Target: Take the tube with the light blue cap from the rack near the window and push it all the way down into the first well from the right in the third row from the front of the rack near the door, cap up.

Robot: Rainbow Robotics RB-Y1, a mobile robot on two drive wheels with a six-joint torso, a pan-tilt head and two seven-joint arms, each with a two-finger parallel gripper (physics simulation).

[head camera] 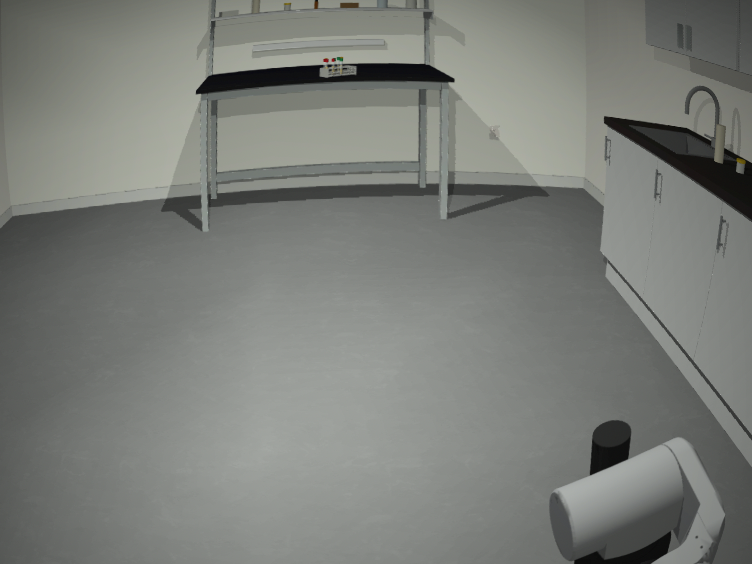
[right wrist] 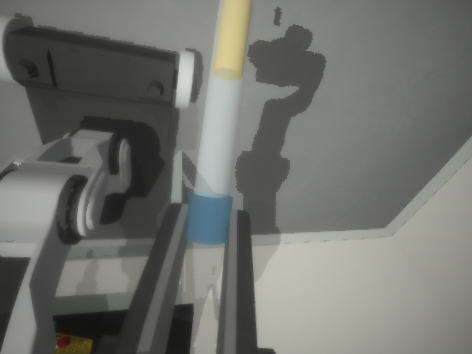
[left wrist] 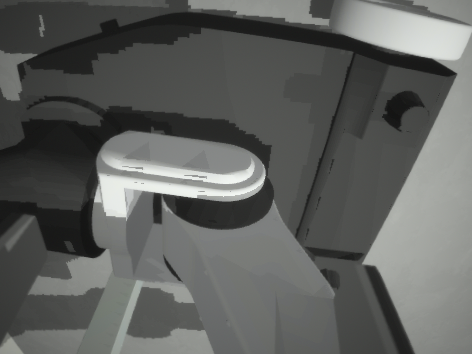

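My right gripper [right wrist: 208, 219] is shut on the tube [right wrist: 216, 135] by its light blue cap [right wrist: 208, 225]. The tube reaches away from the fingertips, with yellow contents at its far end, which runs out of the top of the right wrist view. My left gripper [left wrist: 191, 260] is open and empty, its fingers wide apart at the lower corners of the left wrist view. A pale rack [head camera: 347, 71] with red-capped and green-capped tubes stands far off on a dark bench [head camera: 394, 72] in the head view; its wells are too small to tell. Part of a yellow rack [right wrist: 80, 345] shows at the lower left of the right wrist view.
A shelf [head camera: 388, 10] with bottles hangs above the far bench. A counter [head camera: 656, 140] with a sink and tap runs along the right side. The grey floor [head camera: 315, 333] lies before the bench. My right arm [head camera: 625, 503] shows at the lower right of the head view.
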